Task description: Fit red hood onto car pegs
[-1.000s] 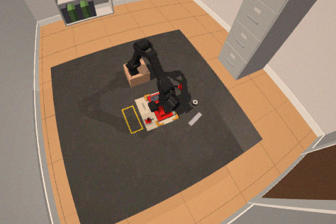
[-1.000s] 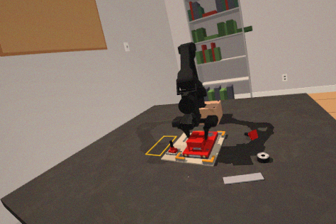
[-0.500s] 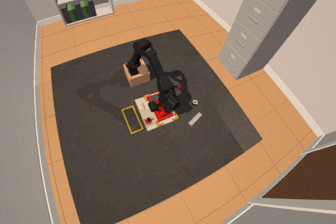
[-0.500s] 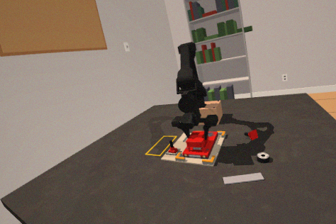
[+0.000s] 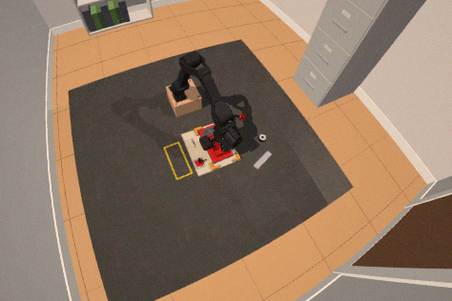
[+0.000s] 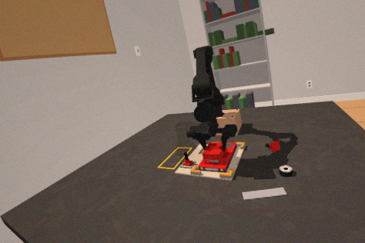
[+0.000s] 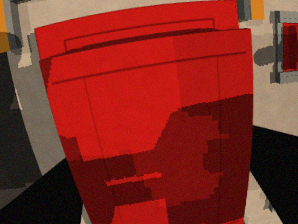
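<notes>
The grey engine block lies 3 cm below my gripper tip. Round my gripper tip: red hood (1 cm above).
</notes>
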